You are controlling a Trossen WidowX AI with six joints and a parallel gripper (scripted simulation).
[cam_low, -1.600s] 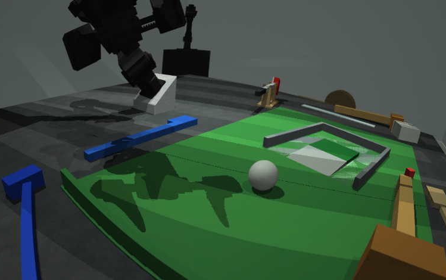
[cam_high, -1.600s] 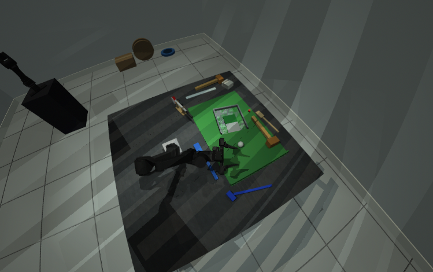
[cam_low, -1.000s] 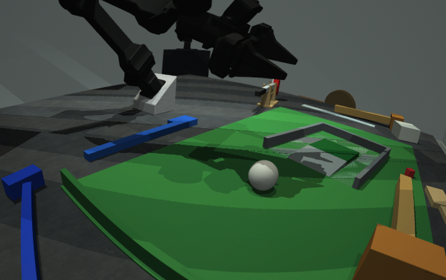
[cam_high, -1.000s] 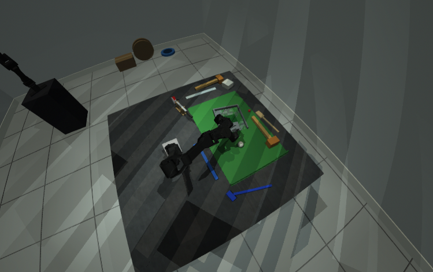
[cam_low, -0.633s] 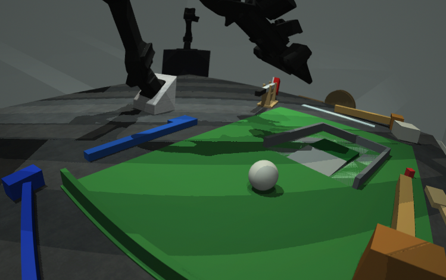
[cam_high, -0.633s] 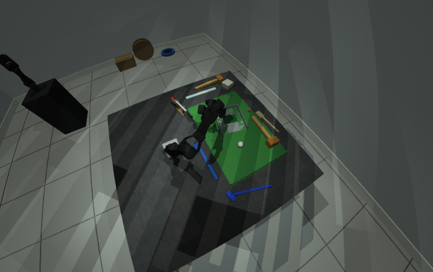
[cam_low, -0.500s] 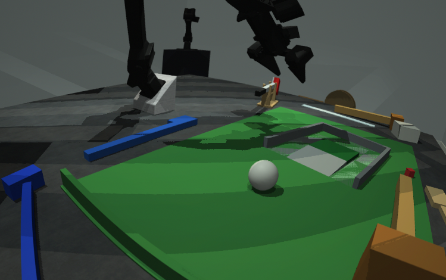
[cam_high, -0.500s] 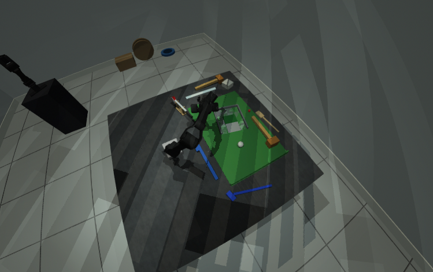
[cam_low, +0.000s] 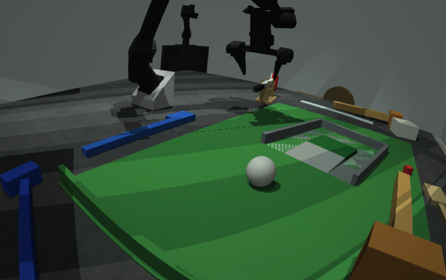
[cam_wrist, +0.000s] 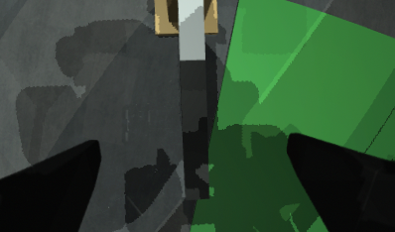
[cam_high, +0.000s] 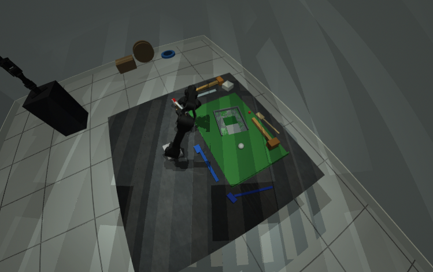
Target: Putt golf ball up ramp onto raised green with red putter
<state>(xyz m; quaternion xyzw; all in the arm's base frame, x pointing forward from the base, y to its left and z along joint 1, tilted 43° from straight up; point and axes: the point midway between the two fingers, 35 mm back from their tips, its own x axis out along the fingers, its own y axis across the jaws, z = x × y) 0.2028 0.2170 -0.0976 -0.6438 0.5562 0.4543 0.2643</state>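
Now: the red putter 110 mm to the left of my gripper tip, 40 mm below it and 40 mm behind it. Also, from my gripper tip: white golf ball 380 mm to the right, 250 mm ahead, 70 mm below; then tan stand 130 mm to the left, 60 mm below, 40 mm behind; then green mat 280 mm ahead, 230 mm to the right, 90 mm below.
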